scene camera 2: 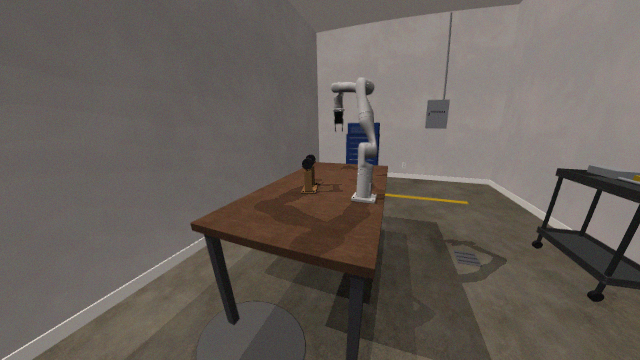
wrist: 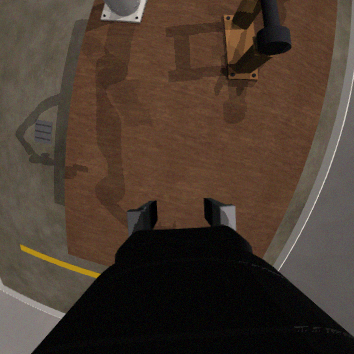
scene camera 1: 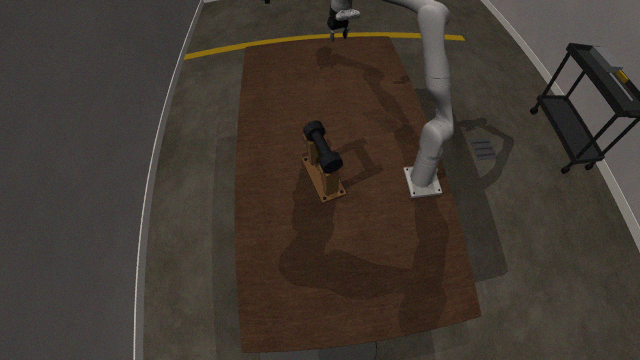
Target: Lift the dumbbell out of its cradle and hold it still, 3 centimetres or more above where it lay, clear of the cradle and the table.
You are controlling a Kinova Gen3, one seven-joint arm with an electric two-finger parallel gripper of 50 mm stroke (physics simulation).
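Frame: origin at the arm's base, x down, y left, z ahead, level; millimetres.
Seen in the pictures: gripper, fingertip midpoint: [scene camera 2: 338,131] [wrist: 180,209] [scene camera 1: 338,38]; arm's base, origin of the base link: [scene camera 2: 363,195] [wrist: 125,3] [scene camera 1: 420,177].
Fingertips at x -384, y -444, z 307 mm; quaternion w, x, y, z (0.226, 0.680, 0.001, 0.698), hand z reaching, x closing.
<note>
Offsets run from my fingertips to a thing's top centre. Level surfaces: height alone.
A black dumbbell @(dx +159, dy +399, dz +93 mm) [scene camera 1: 322,146] [scene camera 2: 308,161] [wrist: 270,20] lies level in the two uprights of an orange-brown cradle @(dx +209, dy +399, dz +93 mm) [scene camera 1: 330,185] [scene camera 2: 309,181] [wrist: 237,50], whose base plate sits on the table. In the wrist view the dumbbell and cradle are at the top right, partly cut off by the frame edge. My gripper [scene camera 1: 339,37] [scene camera 2: 339,130] [wrist: 180,209] is open and empty. It points down, high above the far end of the table and well apart from the dumbbell, as scene camera 2 shows.
The brown table @(dx +397 mm) [scene camera 1: 280,225] [scene camera 2: 250,215] [wrist: 200,150] also carries the arm's white base plate [scene camera 1: 425,192] [scene camera 2: 364,199] [wrist: 122,17], beside the cradle. A black cart [scene camera 1: 572,120] [scene camera 2: 595,185] stands on the floor to the right. A blue cabinet [scene camera 2: 363,127] stands behind the table.
</note>
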